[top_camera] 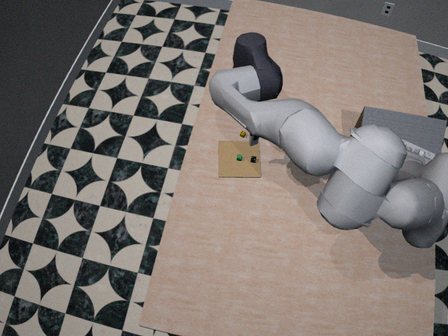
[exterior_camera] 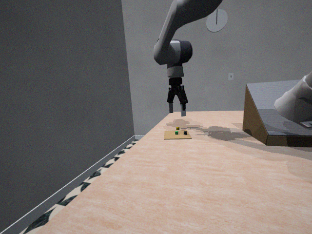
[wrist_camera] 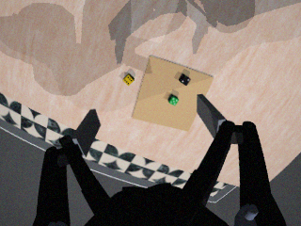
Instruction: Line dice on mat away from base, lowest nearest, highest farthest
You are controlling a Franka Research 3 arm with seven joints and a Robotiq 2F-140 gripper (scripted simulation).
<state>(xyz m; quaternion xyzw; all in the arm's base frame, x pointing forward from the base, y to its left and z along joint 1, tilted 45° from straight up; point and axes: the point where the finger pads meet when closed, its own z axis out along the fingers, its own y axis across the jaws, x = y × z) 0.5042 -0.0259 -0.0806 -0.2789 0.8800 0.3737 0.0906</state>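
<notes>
Now: hand 110 mm above the yellow die and 40 mm to the left of it. The rest, counted from my hand: green die (100 mm below, 60 mm to the left); tan mat (110 mm below, 60 mm to the left); black die (100 mm below, 60 mm to the left, 50 mm behind).
</notes>
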